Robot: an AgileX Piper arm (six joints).
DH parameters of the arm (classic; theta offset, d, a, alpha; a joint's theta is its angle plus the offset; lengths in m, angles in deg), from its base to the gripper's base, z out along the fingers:
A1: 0 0.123 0 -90
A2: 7.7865 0 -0.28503 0
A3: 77.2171 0 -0.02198 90
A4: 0 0.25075 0 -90
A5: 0 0 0 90
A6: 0 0.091 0 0
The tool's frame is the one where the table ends.
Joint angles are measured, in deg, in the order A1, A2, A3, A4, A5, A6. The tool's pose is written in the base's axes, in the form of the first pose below.
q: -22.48 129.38 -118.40 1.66 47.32 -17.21
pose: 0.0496 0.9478 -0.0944 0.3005 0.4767 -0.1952 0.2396
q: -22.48 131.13 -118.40 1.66 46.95 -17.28
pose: 0.0494 0.9515 -0.0908 0.2897 0.4802 -0.1966 0.2241
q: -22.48 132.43 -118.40 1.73 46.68 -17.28
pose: 0.0500 0.9542 -0.0875 0.2818 0.4825 -0.1975 0.2126
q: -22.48 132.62 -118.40 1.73 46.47 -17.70
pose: 0.0465 0.9543 -0.0886 0.2816 0.4831 -0.1977 0.2110
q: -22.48 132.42 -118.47 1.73 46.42 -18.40
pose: 0.0407 0.9537 -0.0912 0.2836 0.4829 -0.1977 0.2133
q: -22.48 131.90 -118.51 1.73 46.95 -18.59
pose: 0.0389 0.9537 -0.0917 0.2837 0.4816 -0.1971 0.2177
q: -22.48 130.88 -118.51 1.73 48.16 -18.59
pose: 0.0387 0.9542 -0.0911 0.2822 0.4785 -0.1958 0.2259
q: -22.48 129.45 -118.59 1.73 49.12 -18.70
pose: 0.0374 0.9528 -0.0928 0.2865 0.4750 -0.1943 0.2383
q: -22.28 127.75 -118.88 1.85 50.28 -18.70
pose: 0.0357 0.9507 -0.0937 0.2935 0.4713 -0.1907 0.2539
